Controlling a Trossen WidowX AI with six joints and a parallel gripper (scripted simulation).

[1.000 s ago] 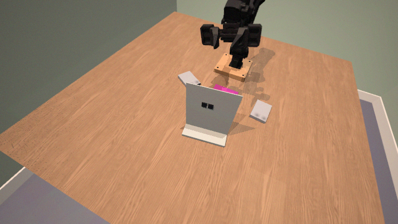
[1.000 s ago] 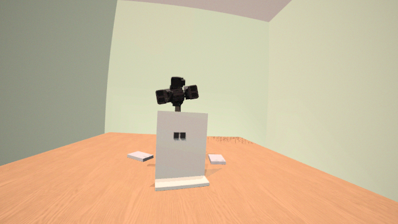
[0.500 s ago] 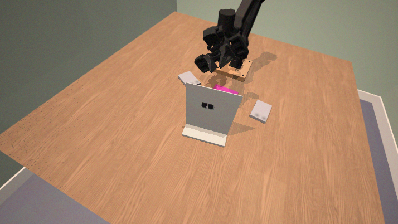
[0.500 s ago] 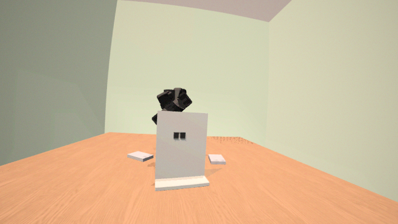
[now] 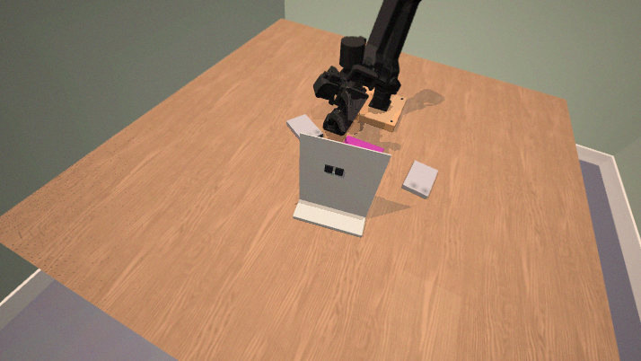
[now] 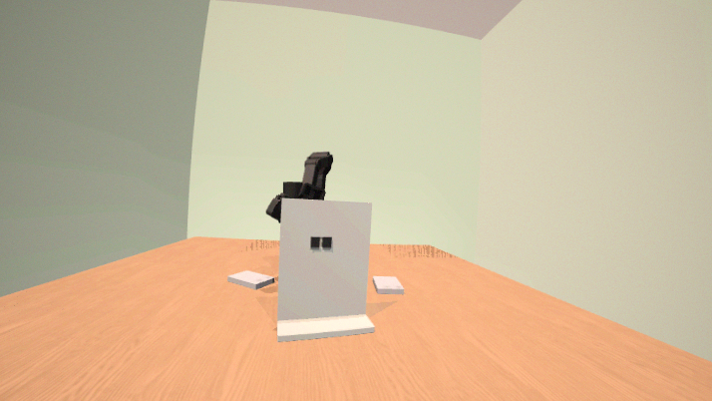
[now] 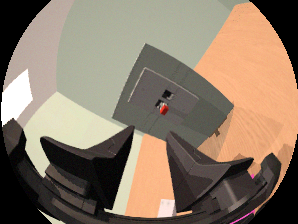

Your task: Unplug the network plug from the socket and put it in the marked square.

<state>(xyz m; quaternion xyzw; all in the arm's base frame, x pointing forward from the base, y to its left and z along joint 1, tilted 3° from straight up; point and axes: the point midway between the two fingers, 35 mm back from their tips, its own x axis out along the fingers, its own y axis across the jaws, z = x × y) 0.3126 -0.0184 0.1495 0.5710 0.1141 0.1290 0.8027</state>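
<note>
The plug is 90 mm ahead of my gripper tip, 30 mm to the left of it and 20 mm below it. Also, from my gripper tip: square 110 mm behind, 30 mm to the left, 180 mm below; then panel 110 mm ahead, 20 mm to the left, 80 mm below.
</note>
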